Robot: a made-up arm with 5 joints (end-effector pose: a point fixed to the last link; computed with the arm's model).
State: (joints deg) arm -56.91 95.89 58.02 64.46 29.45
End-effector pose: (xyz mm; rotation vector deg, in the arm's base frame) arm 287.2 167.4 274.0 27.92 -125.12 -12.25
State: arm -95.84 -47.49 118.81 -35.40 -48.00
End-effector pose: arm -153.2 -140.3 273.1 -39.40 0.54 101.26
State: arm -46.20 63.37 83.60 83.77 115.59
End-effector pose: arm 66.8 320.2 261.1 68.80 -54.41 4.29
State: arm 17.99 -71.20 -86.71 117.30 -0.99
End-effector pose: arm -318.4 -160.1 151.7 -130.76 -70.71 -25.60
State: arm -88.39 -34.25 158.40 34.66 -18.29
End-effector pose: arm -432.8 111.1 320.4 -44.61 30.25 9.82
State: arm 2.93 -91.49 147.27 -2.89 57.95
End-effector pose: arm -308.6 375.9 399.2 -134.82 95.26 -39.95
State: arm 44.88 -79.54 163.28 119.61 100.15
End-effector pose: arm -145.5 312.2 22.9 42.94 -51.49 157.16
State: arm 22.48 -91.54 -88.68 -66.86 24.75
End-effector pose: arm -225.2 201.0 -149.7 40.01 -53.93 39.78
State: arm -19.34 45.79 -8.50 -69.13 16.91
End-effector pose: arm -293.0 -208.2 363.2 68.97 58.51 70.77
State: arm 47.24 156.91 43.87 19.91 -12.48
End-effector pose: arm -141.7 -255.1 94.2 -35.03 -13.66 68.88
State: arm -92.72 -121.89 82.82 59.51 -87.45
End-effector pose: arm -14.0 312.2 173.7 51.14 -128.46 32.60
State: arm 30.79 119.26 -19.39 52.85 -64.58
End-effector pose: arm 167.3 3.4 72.2 34.65 -49.30 155.78
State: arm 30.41 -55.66 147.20 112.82 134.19
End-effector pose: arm -74.1 274.2 77.8 21.55 -50.44 108.99
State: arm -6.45 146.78 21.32 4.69 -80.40
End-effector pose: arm 227.3 22.0 167.2 -41.71 -103.39 137.14
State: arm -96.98 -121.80 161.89 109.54 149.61
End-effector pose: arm -112.8 166.3 532.0 100.41 126.64 15.19
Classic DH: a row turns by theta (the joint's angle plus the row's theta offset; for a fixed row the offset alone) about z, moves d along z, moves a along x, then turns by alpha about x. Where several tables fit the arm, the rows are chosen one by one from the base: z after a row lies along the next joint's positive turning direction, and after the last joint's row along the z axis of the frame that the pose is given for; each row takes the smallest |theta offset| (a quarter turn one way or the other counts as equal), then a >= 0, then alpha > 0; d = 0 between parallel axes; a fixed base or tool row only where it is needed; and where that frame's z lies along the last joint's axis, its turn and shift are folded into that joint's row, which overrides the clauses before.
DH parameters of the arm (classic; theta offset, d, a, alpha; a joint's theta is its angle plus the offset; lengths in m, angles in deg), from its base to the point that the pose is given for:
base (fixed): 34.24 0.2861 -0.0224 -90.87
joint 1: 87.75 0.078 0.0296 30.86
joint 2: -87.62 0.0596 -0.0614 89.59
joint 3: 9.51 0.0821 -0.041 -86.97
joint 4: 0 -0.1732 -0.0233 86.97
joint 5: 64.75 0.1029 -0.1304 121
tool (fixed): -12.28 -0.1113 0 0

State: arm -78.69 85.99 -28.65 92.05 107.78
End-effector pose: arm 20.8 -120.1 143.0 -19.49 -61.38 -46.58
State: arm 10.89 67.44 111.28 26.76 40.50
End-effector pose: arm 220.4 246.4 65.3 23.96 -76.64 -55.76
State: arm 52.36 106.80 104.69 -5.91 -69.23
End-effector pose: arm -20.8 -134.0 92.3 -78.08 -60.15 68.50
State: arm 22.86 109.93 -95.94 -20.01 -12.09
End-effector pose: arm 210.3 399.8 316.7 17.08 52.89 -108.07
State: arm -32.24 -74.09 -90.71 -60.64 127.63
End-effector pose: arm -262.8 274.2 -50.2 32.43 9.28 23.14
